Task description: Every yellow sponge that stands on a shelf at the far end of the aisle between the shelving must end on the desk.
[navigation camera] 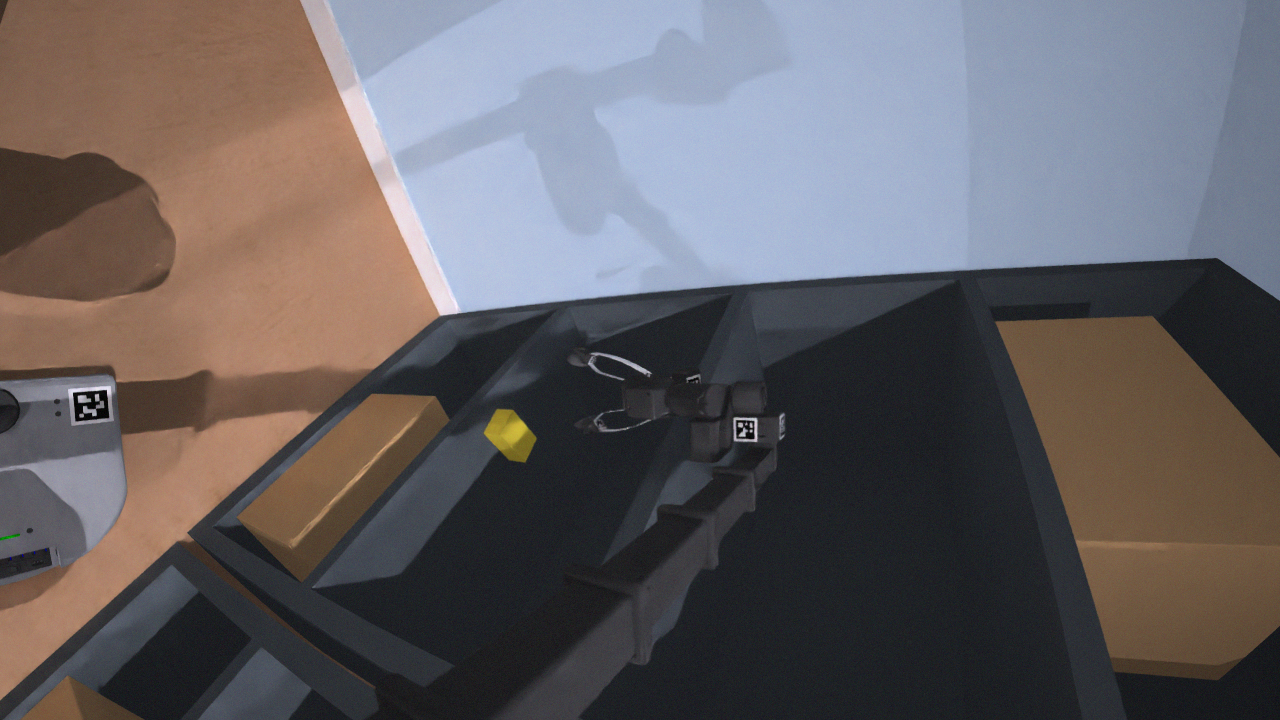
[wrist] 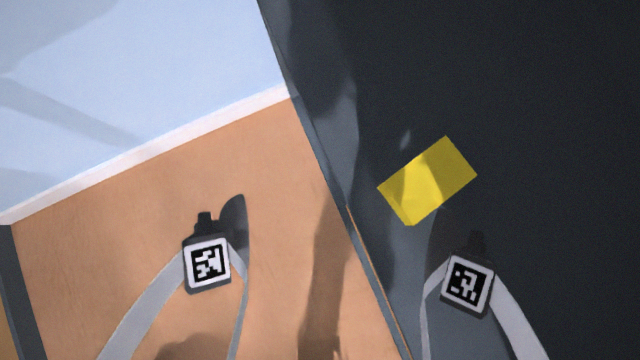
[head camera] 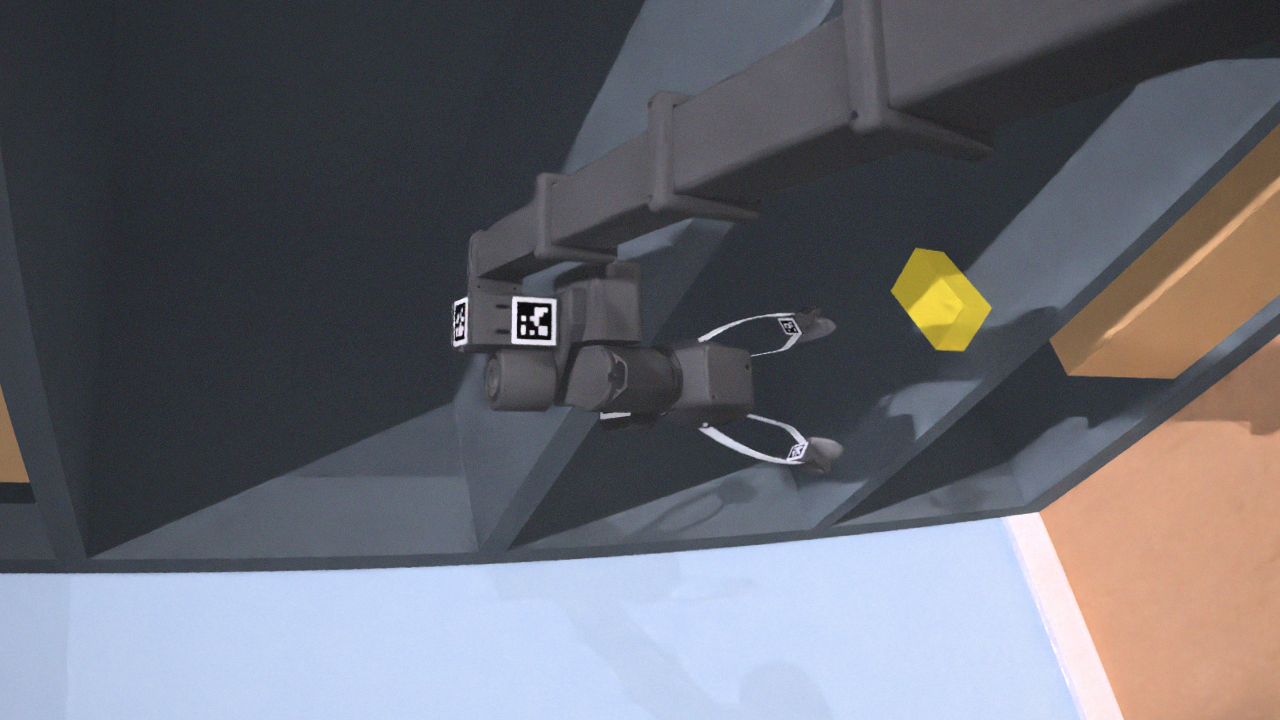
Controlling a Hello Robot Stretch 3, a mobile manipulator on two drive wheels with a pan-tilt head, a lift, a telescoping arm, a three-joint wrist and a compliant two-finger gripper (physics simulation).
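Places are measured from the robot's base along level axes (x right, y ahead, z up), in metres.
Pixels of known places: gripper, fingertip midpoint: (navigation camera: pixel 575 390) (head camera: pixel 829 390).
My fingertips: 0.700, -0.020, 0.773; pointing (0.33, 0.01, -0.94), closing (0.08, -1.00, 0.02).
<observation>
For each thing: its top centre in the pictures, then the offset to it from my fingertips, as dx, dy, dz.
- yellow sponge at its top centre: (head camera: pixel 925 297) (navigation camera: pixel 519 436) +0.069, -0.104, -0.195
- brown box at its top centre: (head camera: pixel 1132 168) (navigation camera: pixel 405 510) -0.065, -0.262, -0.427
- larger box at its top centre: (navigation camera: pixel 1190 479) +0.120, -0.149, +0.945
A yellow sponge (head camera: pixel 941 301) (navigation camera: pixel 511 436) (wrist: pixel 427 180) rests on a dark shelf board in the grey shelf unit (head camera: pixel 268 565) (navigation camera: pixel 1029 465). My gripper (head camera: pixel 821 389) (navigation camera: pixel 582 390) (wrist: pixel 338 226) is open and empty, its two fingers wide apart. In the head view its tips point toward the sponge's side, with a gap between; the sponge lies beyond the tips and nearer the upper finger's line. In the wrist view the sponge is above the right finger, right of the middle. The desk does not show in these views.
A brown box (head camera: pixel 1172 268) (navigation camera: pixel 349 483) sits in the compartment beyond the sponge. A larger box (navigation camera: pixel 1154 429) sits at the right of the navigation view. Shelf dividers stand beside the arm. A pale blue wall (head camera: pixel 358 644) (navigation camera: pixel 805 161) runs along the unit's end. My base (navigation camera: pixel 53 483) stands on the brown floor.
</observation>
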